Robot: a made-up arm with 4 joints. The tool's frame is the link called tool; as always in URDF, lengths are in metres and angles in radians.
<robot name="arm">
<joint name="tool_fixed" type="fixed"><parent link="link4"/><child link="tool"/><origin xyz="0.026 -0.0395 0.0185" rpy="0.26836 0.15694 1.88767"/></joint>
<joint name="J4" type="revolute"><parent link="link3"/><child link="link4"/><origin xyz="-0.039 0.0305 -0.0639" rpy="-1.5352 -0.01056 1.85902"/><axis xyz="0 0 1"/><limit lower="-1.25" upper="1.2" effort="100" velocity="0.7"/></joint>
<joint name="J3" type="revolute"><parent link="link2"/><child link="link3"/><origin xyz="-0.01 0.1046 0.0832" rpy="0.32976 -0.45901 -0.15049"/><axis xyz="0 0 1"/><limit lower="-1.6" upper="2.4" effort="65" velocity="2.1"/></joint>
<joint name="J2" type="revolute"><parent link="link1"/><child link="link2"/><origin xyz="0.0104 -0.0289 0.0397" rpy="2.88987 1.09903 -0.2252"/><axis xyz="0 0 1"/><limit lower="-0.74" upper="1.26" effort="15" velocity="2.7"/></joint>
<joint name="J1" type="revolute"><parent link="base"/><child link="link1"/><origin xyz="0.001 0.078 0.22" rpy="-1.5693 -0.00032 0.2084"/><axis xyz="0 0 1"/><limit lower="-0.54" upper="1.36" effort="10" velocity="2.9"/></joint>
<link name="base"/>
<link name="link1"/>
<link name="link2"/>
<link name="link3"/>
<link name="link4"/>
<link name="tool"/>
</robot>
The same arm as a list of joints. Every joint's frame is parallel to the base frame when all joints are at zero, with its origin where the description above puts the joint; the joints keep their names.
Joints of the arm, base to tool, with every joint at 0 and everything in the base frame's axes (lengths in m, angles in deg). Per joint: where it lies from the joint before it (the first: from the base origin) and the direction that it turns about. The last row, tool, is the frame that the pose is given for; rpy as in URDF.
J1: offset 0.0010 0.0780 0.2200 axis -0.206892 0.978363 0.0015
J2: offset 0.0020 0.0409 0.0290 axis -0.78607 -0.616176 0.049198
J3: offset -0.0740 -0.0320 0.1070 axis -0.946701 -0.1896 -0.2604
J4: offset 0.0450 0.0480 0.0470 axis -0.156293 0.952359 -0.261889
tool: offset -0.0480 0.0140 0.0090 rpy -90.00 0.00 0.00
Joint limits (deg, base to tool): -30.94..77.92 -42.40..72.19 -91.67..137.51 -71.62..68.75

